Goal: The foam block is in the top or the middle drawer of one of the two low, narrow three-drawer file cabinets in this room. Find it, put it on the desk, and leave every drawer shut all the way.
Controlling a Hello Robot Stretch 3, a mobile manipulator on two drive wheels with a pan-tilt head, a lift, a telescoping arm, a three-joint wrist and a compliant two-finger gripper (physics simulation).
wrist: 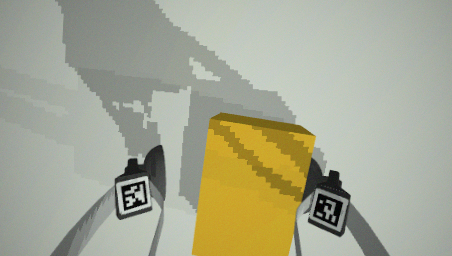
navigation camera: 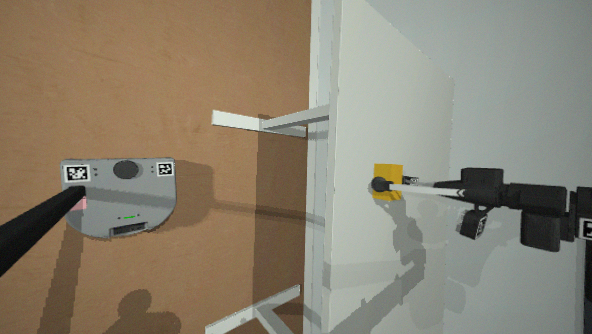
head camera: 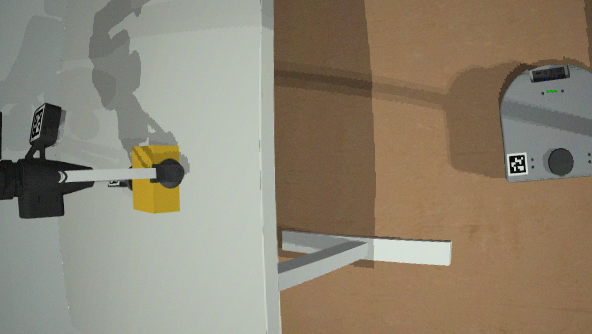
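The yellow foam block (head camera: pixel 155 197) (navigation camera: pixel 392 172) (wrist: pixel 250 210) stands upright on the pale desk (head camera: pixel 220 150) (navigation camera: pixel 400 100) (wrist: pixel 390 75), in from its long edge. My gripper (head camera: pixel 151 175) (navigation camera: pixel 393 182) (wrist: pixel 228 169) is open around the block. In the wrist view the left fingertip is clear of the block, with desk showing between them; the right fingertip is at the block's right side, partly hidden by it. In the head view the block hides most of the far finger. The file cabinets and their drawers do not show in these views.
My grey base (head camera: pixel 545 130) (navigation camera: pixel 145 200) stands on the brown wooden floor (head camera: pixel 425 210) (navigation camera: pixel 150 100), apart from the desk's long edge. A white desk leg (head camera: pixel 415 252) (navigation camera: pixel 235 120) reaches out over the floor; another leg (navigation camera: pixel 250 310) shows low in the navigation view.
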